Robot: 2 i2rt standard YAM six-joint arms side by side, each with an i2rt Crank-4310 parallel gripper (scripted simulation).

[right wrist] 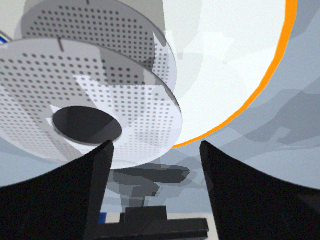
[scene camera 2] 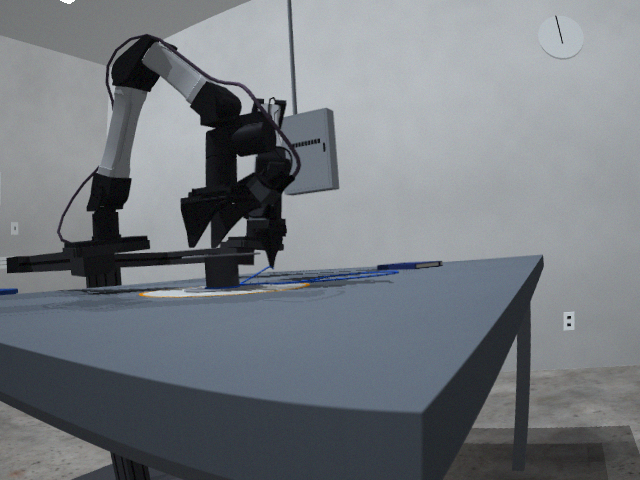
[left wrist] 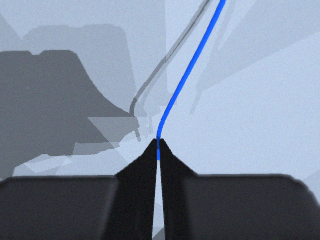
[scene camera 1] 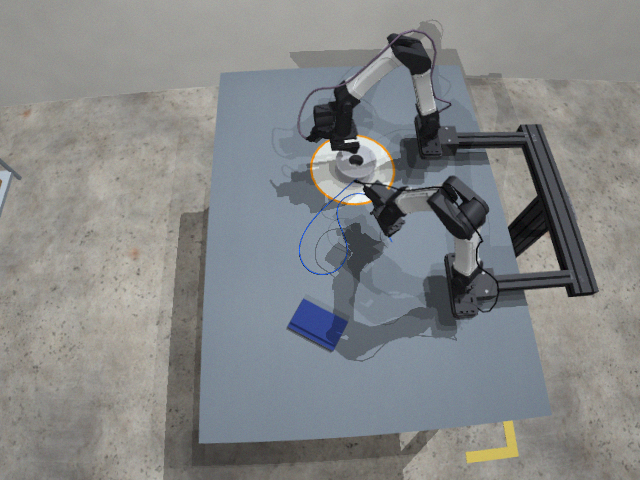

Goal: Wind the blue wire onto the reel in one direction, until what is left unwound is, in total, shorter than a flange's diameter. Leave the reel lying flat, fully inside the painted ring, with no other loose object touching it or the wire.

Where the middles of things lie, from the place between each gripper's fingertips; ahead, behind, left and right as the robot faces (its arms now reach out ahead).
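Distances from my right hand (scene camera 2: 203, 247): perforated reel (right wrist: 110, 97), 5 cm below, 6 cm to the left of it, 1 cm behind; blue book (scene camera 1: 321, 326), 8 cm below, 17 cm ahead of it, 64 cm to the left of it.
Distances from my left hand (scene camera 2: 271, 267): perforated reel, 10 mm below, 80 mm ahead of it, 300 mm to the right of it; blue book, 30 mm below, 260 mm ahead of it, 290 mm to the left of it.
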